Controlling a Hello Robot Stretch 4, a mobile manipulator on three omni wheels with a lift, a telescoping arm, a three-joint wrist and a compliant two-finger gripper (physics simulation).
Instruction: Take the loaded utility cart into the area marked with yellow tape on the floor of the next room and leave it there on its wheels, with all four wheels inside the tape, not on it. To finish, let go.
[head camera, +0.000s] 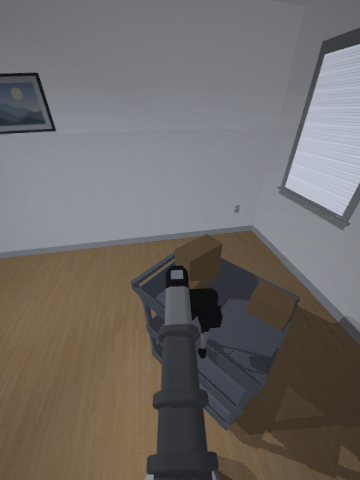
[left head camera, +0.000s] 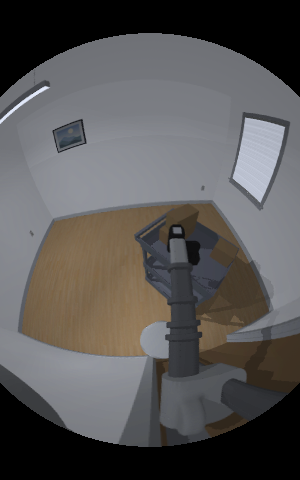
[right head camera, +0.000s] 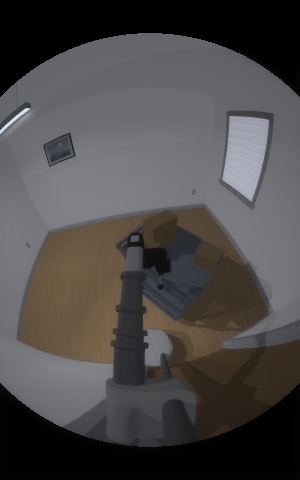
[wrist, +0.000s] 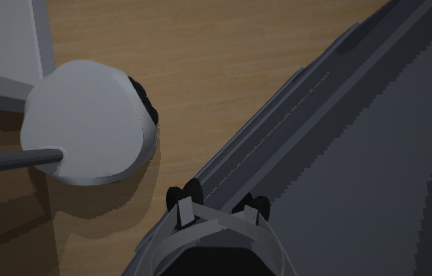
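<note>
The grey utility cart stands upright on the wood floor, turned at an angle to my arm. A larger brown box is at its far left end and a smaller brown box at its right end. My gripper is at the cart's near long side, one finger on each side of the rim, shut on it. The left head view hides the fingers behind the arm. The cart's wheels are hidden. Yellow tape does not show.
My white round base is close to the cart's near side. A wall end is at the right. The back wall and the window wall meet in a corner behind the cart.
</note>
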